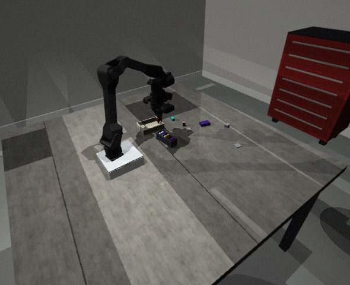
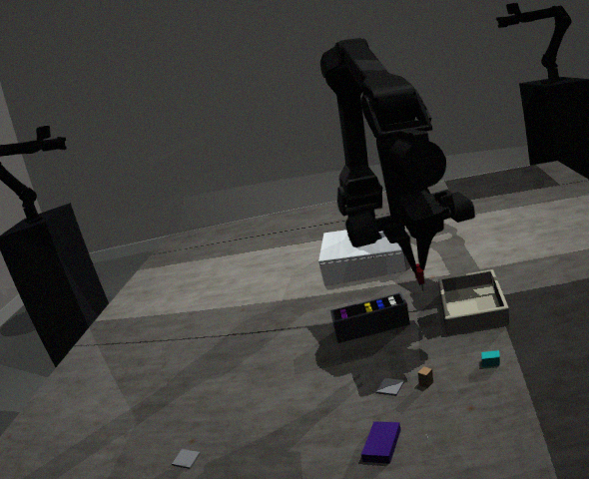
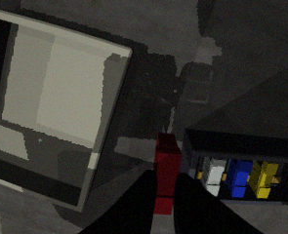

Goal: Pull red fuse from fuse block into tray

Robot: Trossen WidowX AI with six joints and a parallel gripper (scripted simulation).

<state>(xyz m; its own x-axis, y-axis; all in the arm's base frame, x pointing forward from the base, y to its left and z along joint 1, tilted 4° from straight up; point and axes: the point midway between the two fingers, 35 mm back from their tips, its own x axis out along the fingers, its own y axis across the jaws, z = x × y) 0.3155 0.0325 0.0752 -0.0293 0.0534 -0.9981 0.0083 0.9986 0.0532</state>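
The cream tray is 9 cm to the left of my gripper tip and 9 cm below it. Also, from my gripper tip: blue fuse (7 cm below, 6 cm to the right, 3 cm behind); then white fuse (7 cm below, 4 cm to the right, 3 cm behind); then red fuse (1 cm below).
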